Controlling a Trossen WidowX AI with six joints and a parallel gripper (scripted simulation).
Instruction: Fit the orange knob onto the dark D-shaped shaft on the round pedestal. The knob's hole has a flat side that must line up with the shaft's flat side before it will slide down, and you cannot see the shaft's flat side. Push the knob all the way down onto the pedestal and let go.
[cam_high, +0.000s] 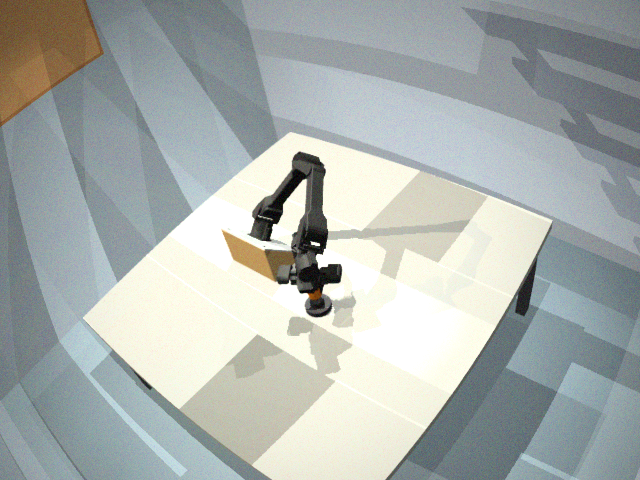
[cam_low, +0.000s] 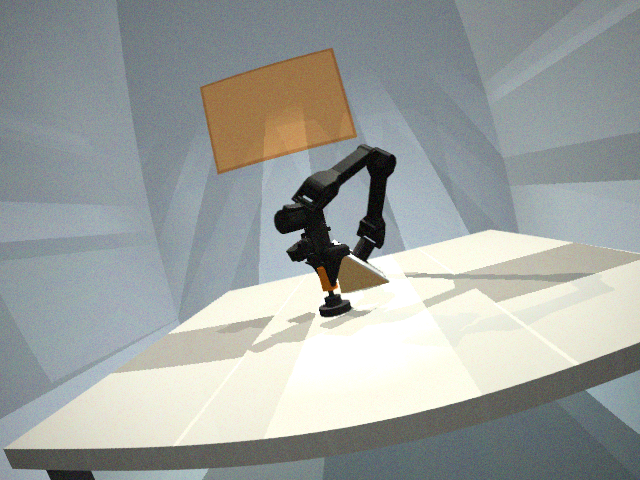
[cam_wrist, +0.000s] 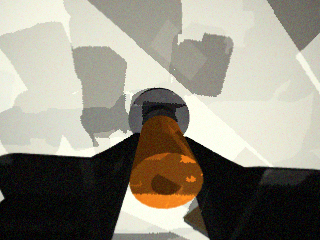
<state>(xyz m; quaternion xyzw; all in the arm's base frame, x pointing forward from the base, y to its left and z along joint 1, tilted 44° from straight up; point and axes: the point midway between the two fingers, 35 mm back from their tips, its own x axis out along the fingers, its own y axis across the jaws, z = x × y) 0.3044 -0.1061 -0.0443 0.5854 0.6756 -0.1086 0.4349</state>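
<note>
My gripper tip is now 20 mm below the orange knob. From my gripper tip the other things lie so: round dark pedestal (40 mm below).
</note>
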